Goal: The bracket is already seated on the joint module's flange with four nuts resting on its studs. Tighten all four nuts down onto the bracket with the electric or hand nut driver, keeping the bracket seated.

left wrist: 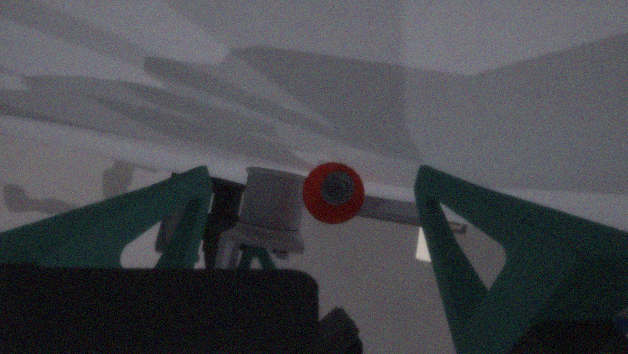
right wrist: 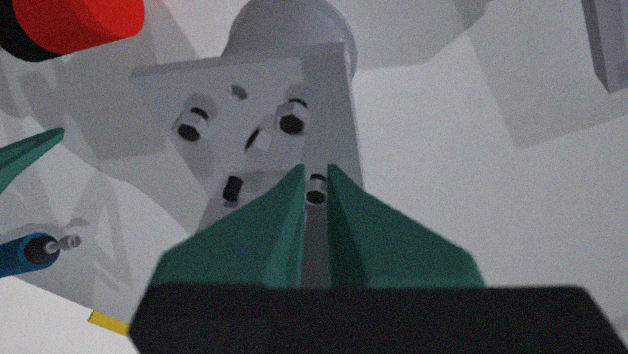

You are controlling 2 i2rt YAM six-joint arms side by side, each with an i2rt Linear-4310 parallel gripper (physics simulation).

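The grey joint module (left wrist: 272, 200) (right wrist: 295, 25) lies behind the bracket (right wrist: 265, 75), whose plate faces the right wrist camera. Nuts show at its upper left (right wrist: 191, 124), upper right and lower right. A dark stud (right wrist: 233, 189) at lower left shows bare. My right gripper (right wrist: 316, 178) is shut on the lower right nut (right wrist: 316, 189), one fingertip on each side. My left gripper (left wrist: 313, 177) is wide open. A red round tool with a grey centre (left wrist: 333, 193) shows end-on between its fingers, not gripped. A blue-handled driver (right wrist: 40, 250) with a metal tip is at the left in the right wrist view.
A red and black cylinder (right wrist: 95, 25) is at the upper left of the right wrist view. One green left finger reaches in below it. A grey tray wall (right wrist: 612, 50) stands at the upper right. A yellow strip (right wrist: 107, 322) shows at the lower left. A grey bar (left wrist: 387, 209) lies behind the red tool.
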